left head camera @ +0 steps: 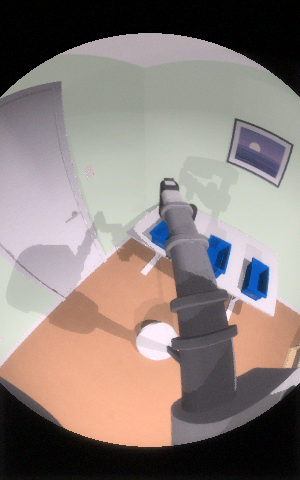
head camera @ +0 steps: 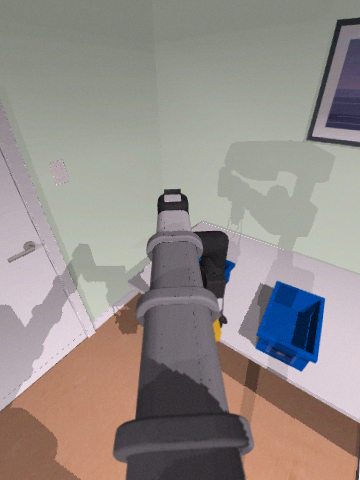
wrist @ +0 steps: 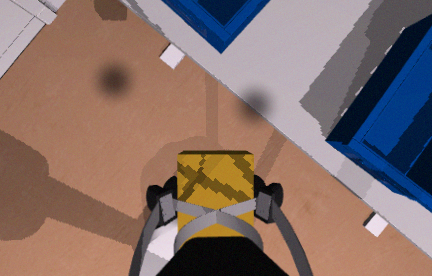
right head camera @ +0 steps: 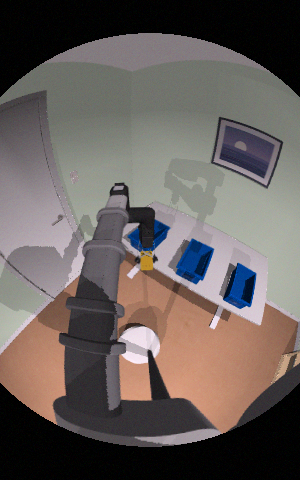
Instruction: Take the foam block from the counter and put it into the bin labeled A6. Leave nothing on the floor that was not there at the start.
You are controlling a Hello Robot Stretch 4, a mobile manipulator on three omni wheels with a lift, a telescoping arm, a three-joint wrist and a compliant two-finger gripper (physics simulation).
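Places are measured from the robot's base along level axes (x back, y right, z up), in millimetres.
Pixels of known places: gripper, between the fingertips: (wrist: 214, 190) (right head camera: 145, 261); robot's base, origin of its link: (left head camera: 156, 339) (right head camera: 139, 343).
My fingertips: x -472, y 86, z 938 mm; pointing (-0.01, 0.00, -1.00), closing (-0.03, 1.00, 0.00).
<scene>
Ahead of a thing's pixels: the offset from my fingertips to its top centre. Level surfaces: height alone.
The yellow foam block @[dx +6, dy +1, dz +48 mm] (head camera: 216, 331) (right head camera: 146, 262) (wrist: 216, 172) is between the fingers of my gripper (right head camera: 146, 259) (wrist: 214, 190), which is shut on it. In the wrist view it hangs over the floor, in front of the counter's edge. The white counter @[dz -245 mm] (head camera: 250, 265) (right head camera: 222, 252) (wrist: 280, 60) carries three blue bins: a left bin @[dx -367, dy +38, dz -125 mm] (head camera: 229, 270) (left head camera: 160, 235) (right head camera: 161, 230) (wrist: 222, 42), partly hidden by my arm or wrist, a middle bin @[dx -106, dy +365, dz -125 mm] (head camera: 290, 325) (left head camera: 220, 255) (right head camera: 194, 262) (wrist: 400, 125) and a right bin @[dx +154, dy +692, dz -125 mm] (left head camera: 256, 280) (right head camera: 240, 287). I cannot read their labels.
The arm (head camera: 175, 340) (left head camera: 200, 280) (right head camera: 100, 270) extends toward the room corner. A door (head camera: 30, 280) is at the left, and a framed picture (right head camera: 245, 152) hangs on the wall. A white round object (left head camera: 155, 342) (right head camera: 140, 352) is low in front of the counter. A wooden object (right head camera: 285, 365) stands far right.
</scene>
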